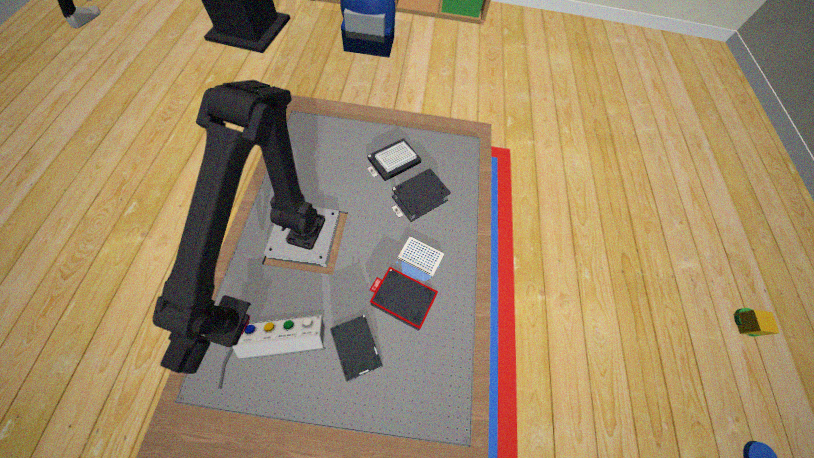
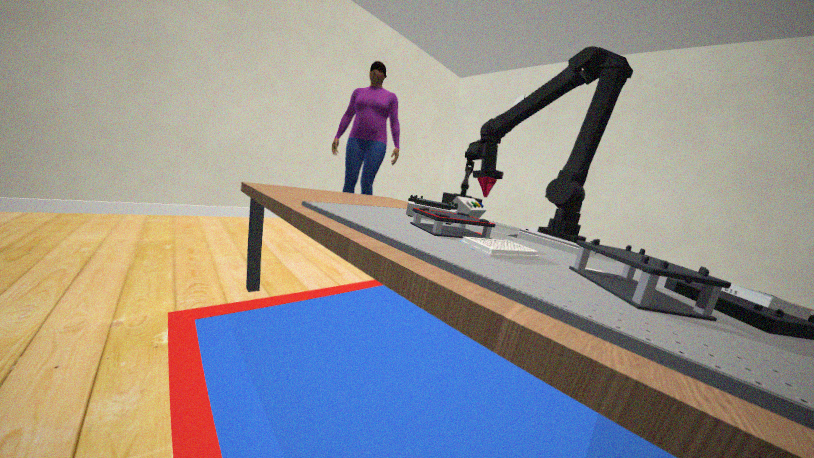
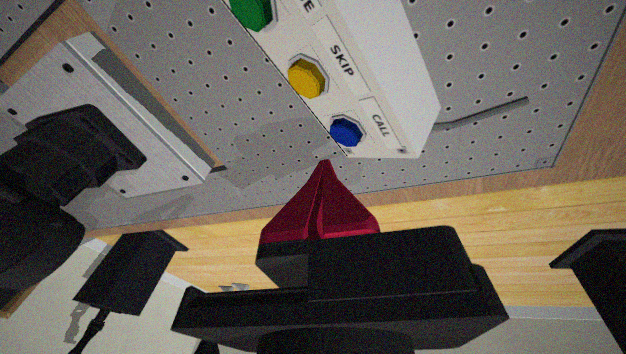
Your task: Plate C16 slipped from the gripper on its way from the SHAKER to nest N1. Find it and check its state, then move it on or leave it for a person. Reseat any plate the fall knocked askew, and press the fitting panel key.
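Pixels of known places: gripper, fingertip midpoint: (image 1: 246, 322) (image 2: 485, 197) (image 3: 326, 166); arm's base, origin of the base link: (image 1: 306, 230) (image 2: 560, 236) (image 3: 93, 140).
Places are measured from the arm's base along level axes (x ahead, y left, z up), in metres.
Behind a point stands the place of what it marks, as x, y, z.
My gripper (image 1: 245, 325) @(-0.015, -0.315, 0.074) (image 2: 485, 194) @(-0.015, -0.315, 0.074) (image 3: 326, 166) @(-0.015, -0.315, 0.074) is shut and empty, its red fingertips above the blue-key end of the panel. The white key panel (image 1: 278, 345) @(0.077, -0.345, 0.042) (image 3: 395, 60) @(0.034, -0.365, 0.039) has blue (image 1: 249, 329) @(-0.011, -0.329, 0.046) (image 3: 346, 132) @(-0.007, -0.330, 0.048), yellow (image 1: 269, 326) @(0.035, -0.307, 0.045) (image 3: 307, 78) @(0.037, -0.312, 0.048), green (image 1: 288, 324) @(0.081, -0.289, 0.045) (image 3: 254, 12) @(0.076, -0.293, 0.046) and white (image 1: 307, 322) @(0.127, -0.270, 0.046) keys; CALL stands by blue, SKIP by yellow. A white well plate (image 1: 421, 254) @(0.376, 0.030, -0.011) (image 2: 500, 246) @(0.397, 0.041, -0.011) lies low on the mat beside the red-rimmed stand (image 1: 404, 299) @(0.361, -0.131, 0.015) (image 2: 449, 215) @(0.363, -0.132, 0.014). A pale blue patch (image 1: 413, 271) @(0.365, -0.028, -0.024) shows between them. Another white plate (image 1: 396, 156) @(0.196, 0.363, 0.018) sits on a black device. Plate names are unreadable.
A raised dark stand (image 1: 421, 194) @(0.323, 0.225, 0.029) (image 2: 654, 262) @(0.340, 0.258, 0.029) stands near the black device. A dark flat unit (image 1: 356, 348) @(0.273, -0.296, 0.030) lies right of the panel. A person in purple (image 2: 372, 116) stands beyond the table. A red-bordered blue floor area (image 2: 370, 364) lies along the table's side.
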